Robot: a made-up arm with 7 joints. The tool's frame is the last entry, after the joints.
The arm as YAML. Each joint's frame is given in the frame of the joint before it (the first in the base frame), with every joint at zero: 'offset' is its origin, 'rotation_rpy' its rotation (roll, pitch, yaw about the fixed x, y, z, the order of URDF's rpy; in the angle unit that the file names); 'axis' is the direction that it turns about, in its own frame. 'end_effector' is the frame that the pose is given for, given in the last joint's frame.
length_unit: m
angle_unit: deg
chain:
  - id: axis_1
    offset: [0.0, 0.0, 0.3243]
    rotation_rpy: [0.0, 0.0, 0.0]
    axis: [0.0, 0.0, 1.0]
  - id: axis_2
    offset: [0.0, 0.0, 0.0]
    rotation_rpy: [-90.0, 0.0, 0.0]
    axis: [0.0, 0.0, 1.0]
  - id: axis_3
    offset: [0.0, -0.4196, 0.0]
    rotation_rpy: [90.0, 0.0, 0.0]
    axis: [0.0, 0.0, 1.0]
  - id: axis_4
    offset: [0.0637, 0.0, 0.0]
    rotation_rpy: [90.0, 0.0, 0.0]
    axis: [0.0, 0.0, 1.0]
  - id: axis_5
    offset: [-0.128, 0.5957, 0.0]
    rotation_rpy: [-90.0, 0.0, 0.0]
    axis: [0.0, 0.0, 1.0]
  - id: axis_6
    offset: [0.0, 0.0, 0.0]
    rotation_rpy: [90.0, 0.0, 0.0]
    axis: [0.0, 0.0, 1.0]
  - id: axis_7
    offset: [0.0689, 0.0, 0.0]
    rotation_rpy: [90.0, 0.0, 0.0]
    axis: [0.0, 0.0, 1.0]
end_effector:
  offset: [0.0, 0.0, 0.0]
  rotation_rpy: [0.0, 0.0, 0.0]
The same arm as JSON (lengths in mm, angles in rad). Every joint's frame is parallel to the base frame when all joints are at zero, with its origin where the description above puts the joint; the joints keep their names.
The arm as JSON. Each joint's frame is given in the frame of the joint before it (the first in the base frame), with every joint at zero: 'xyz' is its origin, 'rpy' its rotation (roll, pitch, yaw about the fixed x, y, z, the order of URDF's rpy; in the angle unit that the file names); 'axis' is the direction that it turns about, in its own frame. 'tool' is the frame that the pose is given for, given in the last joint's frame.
{"units": {"length": "mm", "angle": "rad"}, "joints": [
  {"name": "axis_1", "type": "revolute", "origin": {"xyz": [0.0, 0.0, 324.3], "rpy": [0.0, 0.0, 0.0]}, "axis": [0.0, 0.0, 1.0]},
  {"name": "axis_2", "type": "revolute", "origin": {"xyz": [0.0, 0.0, 0.0], "rpy": [0.0, 0.0, 0.0]}, "axis": [0.0, 1.0, 0.0]},
  {"name": "axis_3", "type": "revolute", "origin": {"xyz": [0.0, 0.0, 419.6], "rpy": [0.0, 0.0, 0.0]}, "axis": [0.0, 0.0, 1.0]},
  {"name": "axis_4", "type": "revolute", "origin": {"xyz": [63.7, 0.0, 0.0], "rpy": [0.0, 0.0, 0.0]}, "axis": [0.0, -1.0, 0.0]},
  {"name": "axis_5", "type": "revolute", "origin": {"xyz": [-128.0, 0.0, 595.7], "rpy": [0.0, 0.0, 0.0]}, "axis": [0.0, 0.0, 1.0]},
  {"name": "axis_6", "type": "revolute", "origin": {"xyz": [0.0, 0.0, 0.0], "rpy": [0.0, 0.0, 0.0]}, "axis": [0.0, -1.0, 0.0]},
  {"name": "axis_7", "type": "revolute", "origin": {"xyz": [68.9, 0.0, 0.0], "rpy": [0.0, 0.0, 0.0]}, "axis": [0.0, 0.0, -1.0]}
], "tool": {"origin": {"xyz": [0.0, 0.0, 0.0], "rpy": [3.1416, 0.0, 0.0]}}}

